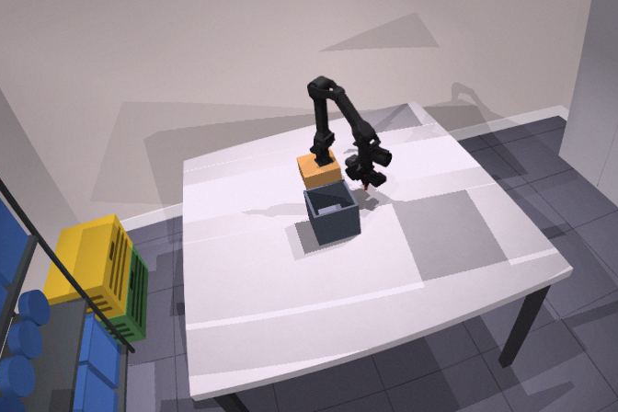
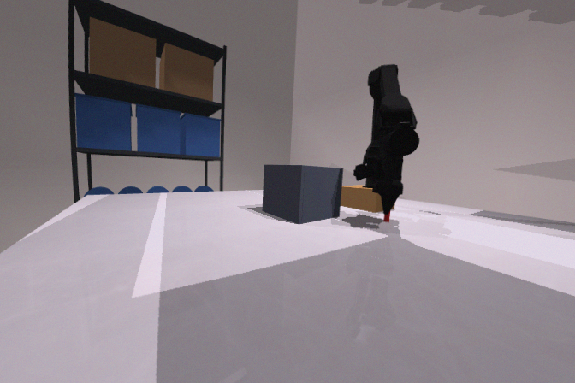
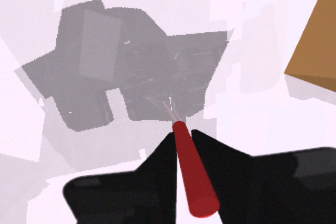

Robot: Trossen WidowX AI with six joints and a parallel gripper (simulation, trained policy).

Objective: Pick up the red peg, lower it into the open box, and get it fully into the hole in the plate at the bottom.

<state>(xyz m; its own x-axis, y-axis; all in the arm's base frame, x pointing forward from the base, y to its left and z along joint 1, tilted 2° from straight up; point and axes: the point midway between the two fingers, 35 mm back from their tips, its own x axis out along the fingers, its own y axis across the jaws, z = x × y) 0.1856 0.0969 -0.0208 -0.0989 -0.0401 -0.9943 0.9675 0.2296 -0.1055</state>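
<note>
Right now the pale plate is 20 cm to the right of my gripper tip, 12 cm ahead of it and 2 cm above it. The rest, counted from my gripper tip: red peg: 2 cm above.
</note>
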